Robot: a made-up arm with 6 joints.
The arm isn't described. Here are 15 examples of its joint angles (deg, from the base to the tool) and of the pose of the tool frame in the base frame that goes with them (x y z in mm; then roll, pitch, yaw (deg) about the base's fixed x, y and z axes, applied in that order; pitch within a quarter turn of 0, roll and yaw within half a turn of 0).
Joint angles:
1: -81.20 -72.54 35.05 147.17 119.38 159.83
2: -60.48 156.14 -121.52 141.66 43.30 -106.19
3: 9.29 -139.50 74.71 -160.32 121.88 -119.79
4: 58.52 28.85 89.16 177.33 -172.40 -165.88
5: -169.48 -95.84 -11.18 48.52 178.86 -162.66
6: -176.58 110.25 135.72 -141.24 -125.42 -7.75
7: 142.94 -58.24 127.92 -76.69 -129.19 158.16
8: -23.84 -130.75 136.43 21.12 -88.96 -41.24
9: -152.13 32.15 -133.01 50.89 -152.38 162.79
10: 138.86 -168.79 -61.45 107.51 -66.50 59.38
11: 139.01 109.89 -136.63 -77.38 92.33 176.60
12: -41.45 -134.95 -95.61 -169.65 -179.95 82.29
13: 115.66 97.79 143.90 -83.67 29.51 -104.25
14: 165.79 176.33 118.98 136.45 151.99 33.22
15: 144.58 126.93 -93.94 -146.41 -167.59 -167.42
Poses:
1: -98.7 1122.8 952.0 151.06 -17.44 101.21
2: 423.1 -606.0 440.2 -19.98 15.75 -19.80
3: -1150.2 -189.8 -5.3 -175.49 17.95 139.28
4: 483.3 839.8 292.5 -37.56 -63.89 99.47
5: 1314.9 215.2 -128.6 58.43 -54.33 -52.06
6: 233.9 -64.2 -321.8 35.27 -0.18 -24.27
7: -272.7 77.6 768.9 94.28 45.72 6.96
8: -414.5 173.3 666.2 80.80 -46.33 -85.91
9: 404.9 224.3 476.7 97.48 -22.48 -86.25
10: -395.4 425.7 -1027.3 120.32 -22.28 134.82
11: -85.9 168.1 754.4 -80.87 -67.04 -37.07
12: 160.2 -105.5 -752.5 49.18 13.86 -143.15
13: 139.3 -239.3 -375.7 165.72 67.88 132.02
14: 659.6 -228.3 -116.8 -133.26 1.45 100.80
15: -765.0 496.3 455.9 165.52 -18.79 -13.99
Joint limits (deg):
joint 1: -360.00..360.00
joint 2: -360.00..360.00
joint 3: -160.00..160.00
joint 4: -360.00..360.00
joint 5: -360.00..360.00
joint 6: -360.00..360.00
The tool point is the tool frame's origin. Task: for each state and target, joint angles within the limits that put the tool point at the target. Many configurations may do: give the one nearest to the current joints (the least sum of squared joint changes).
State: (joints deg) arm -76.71 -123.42 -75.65 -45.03 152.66 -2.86
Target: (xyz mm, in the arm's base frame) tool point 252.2 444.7 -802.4
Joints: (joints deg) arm -119.22 -107.18 -78.21 -43.00 159.45 -2.86
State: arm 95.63 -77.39 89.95 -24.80 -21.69 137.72
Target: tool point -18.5 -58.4 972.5
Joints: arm 106.87 -90.81 125.08 -20.75 -12.47 137.72
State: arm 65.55 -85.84 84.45 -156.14 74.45 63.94
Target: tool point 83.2 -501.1 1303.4
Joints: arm 97.41 -67.39 74.65 -151.60 70.76 63.94
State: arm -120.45 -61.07 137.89 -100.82 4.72 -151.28
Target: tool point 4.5 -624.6 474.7
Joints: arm -92.06 -36.23 135.42 -100.82 0.03 -151.28
